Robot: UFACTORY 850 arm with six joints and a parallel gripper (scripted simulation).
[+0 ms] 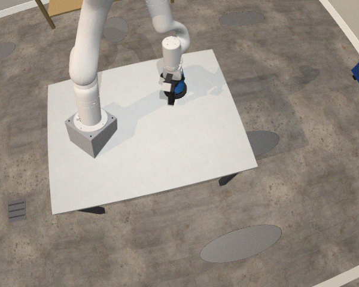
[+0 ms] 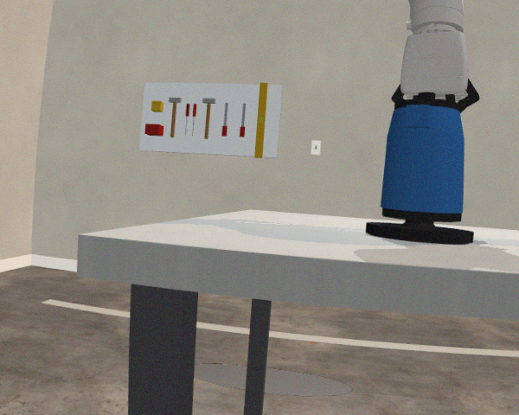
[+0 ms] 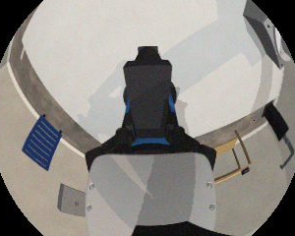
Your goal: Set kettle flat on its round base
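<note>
The blue kettle is 1 cm ahead of my hand, 3 cm to the left of it and 5 cm below it. From my hand the other things lie so: black round base (3 cm ahead, 6 cm to the left, 15 cm below).
</note>
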